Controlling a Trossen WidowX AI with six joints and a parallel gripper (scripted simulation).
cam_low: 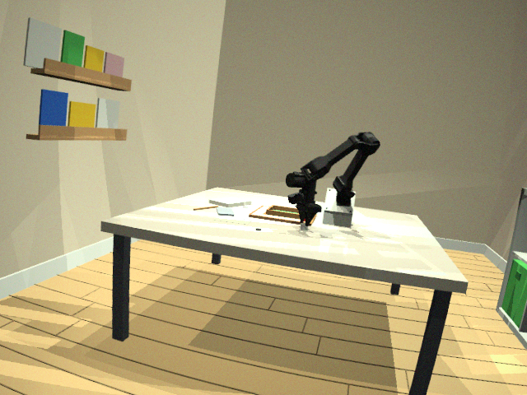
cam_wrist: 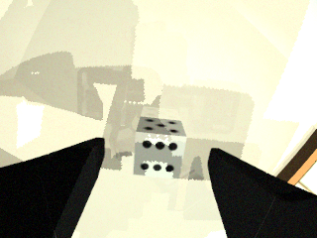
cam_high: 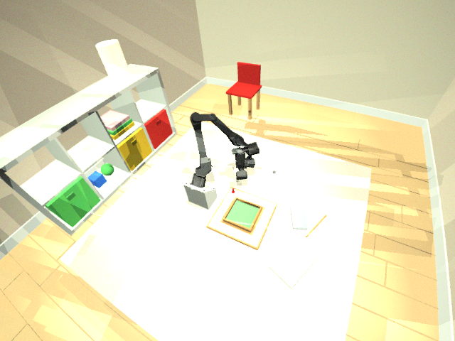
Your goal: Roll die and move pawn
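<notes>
Right now the white die is 10 mm below my gripper tip. Round my gripper tip: dice tray (240 mm to the right, 110 mm ahead, 20 mm below); then red pawn (130 mm to the right, 10 mm above).
</notes>
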